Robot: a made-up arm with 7 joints.
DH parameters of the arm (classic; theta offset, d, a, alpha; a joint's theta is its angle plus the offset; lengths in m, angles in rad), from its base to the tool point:
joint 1: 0 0.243 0 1.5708
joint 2: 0 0.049 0 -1.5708
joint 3: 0 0.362 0.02 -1.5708
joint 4: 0 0.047 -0.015 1.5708
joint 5: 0 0.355 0 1.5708
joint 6: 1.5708 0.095 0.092 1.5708
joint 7: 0 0.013 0 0
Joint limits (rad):
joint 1: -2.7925..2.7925
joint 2: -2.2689..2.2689
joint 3: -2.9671..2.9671
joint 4: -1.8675..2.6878
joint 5: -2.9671..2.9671
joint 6: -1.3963..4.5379
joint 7: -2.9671..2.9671
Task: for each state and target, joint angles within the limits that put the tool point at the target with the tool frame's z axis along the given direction. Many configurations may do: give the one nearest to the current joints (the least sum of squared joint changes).
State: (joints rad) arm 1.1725 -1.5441 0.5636 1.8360 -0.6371 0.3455 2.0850
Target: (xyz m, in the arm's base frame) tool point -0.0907 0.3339 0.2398 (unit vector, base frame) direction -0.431 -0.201 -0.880
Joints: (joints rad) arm 0.5790 -1.1776 1.2857 2.5020 -1.1460 0.8696 2.0850
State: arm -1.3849 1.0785 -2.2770 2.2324 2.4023 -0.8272 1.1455
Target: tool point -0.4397 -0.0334 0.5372 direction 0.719 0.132 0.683
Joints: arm -1.4576 0.6680 -1.5840 1.8820 2.2704 -1.0599 1.1455
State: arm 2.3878 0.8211 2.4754 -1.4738 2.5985 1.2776 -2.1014
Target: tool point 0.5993 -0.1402 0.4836 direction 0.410 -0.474 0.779
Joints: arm 2.6324 1.3684 2.5395 -0.9454 2.1507 2.2750 -2.1014
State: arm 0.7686 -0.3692 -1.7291 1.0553 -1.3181 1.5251 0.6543
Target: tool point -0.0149 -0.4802 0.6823 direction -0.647 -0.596 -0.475
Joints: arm 0.4225 -0.1010 -2.2170 1.7417 -0.8150 0.8916 0.6543
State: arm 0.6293 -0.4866 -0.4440 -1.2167 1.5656 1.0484 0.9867
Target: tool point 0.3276 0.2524 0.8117 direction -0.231 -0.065 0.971
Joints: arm 0.9135 -1.0298 0.1975 -1.0919 1.9007 1.2223 0.9867
